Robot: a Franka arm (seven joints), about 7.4 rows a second.
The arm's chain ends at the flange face. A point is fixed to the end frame.
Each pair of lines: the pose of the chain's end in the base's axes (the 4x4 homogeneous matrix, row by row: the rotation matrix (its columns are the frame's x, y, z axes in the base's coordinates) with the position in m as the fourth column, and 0 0 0 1 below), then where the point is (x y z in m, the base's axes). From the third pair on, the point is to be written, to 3 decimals.
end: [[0.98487 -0.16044 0.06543 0.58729], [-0.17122 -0.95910 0.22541 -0.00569], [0.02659 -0.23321 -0.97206 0.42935], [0 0 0 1]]
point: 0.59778 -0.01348 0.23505
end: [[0.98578 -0.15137 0.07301 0.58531], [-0.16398 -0.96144 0.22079 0.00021], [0.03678 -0.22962 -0.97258 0.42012], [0 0 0 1]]
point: 0.59769 -0.00852 0.22597
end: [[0.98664 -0.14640 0.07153 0.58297], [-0.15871 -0.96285 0.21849 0.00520], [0.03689 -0.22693 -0.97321 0.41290], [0 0 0 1]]
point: 0.595 -0.004 0.219
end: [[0.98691 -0.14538 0.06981 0.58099], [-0.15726 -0.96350 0.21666 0.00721], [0.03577 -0.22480 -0.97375 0.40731], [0 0 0 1]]
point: 0.593 -0.002 0.213
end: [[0.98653 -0.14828 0.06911 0.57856], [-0.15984 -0.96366 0.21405 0.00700], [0.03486 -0.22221 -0.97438 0.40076], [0 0 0 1]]
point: 0.590 -0.003 0.207
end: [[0.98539 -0.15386 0.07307 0.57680], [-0.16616 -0.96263 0.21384 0.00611], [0.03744 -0.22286 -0.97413 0.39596], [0 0 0 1]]
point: 0.589 -0.004 0.202
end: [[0.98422 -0.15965 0.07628 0.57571], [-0.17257 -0.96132 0.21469 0.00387], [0.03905 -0.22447 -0.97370 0.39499], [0 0 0 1]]
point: 0.588 -0.006 0.201
